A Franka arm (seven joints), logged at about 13 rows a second.
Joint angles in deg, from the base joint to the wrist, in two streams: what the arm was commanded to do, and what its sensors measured. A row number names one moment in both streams.
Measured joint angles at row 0:
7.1, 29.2, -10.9, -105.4, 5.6, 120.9, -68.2
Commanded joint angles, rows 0 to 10:
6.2, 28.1, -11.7, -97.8, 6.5, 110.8, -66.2
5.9, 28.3, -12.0, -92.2, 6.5, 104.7, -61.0
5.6, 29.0, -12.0, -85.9, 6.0, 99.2, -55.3
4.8, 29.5, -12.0, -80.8, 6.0, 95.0, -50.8
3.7, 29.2, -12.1, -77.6, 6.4, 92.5, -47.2
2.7, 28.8, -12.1, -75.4, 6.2, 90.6, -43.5
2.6, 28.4, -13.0, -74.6, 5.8, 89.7, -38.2
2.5, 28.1, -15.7, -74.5, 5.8, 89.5, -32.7
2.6, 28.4, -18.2, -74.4, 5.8, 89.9, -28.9
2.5, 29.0, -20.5, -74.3, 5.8, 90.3, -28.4
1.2, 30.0, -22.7, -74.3, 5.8, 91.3, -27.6
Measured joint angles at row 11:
2.7, 28.0, -19.5, -75.6, 5.5, 90.9, -30.5
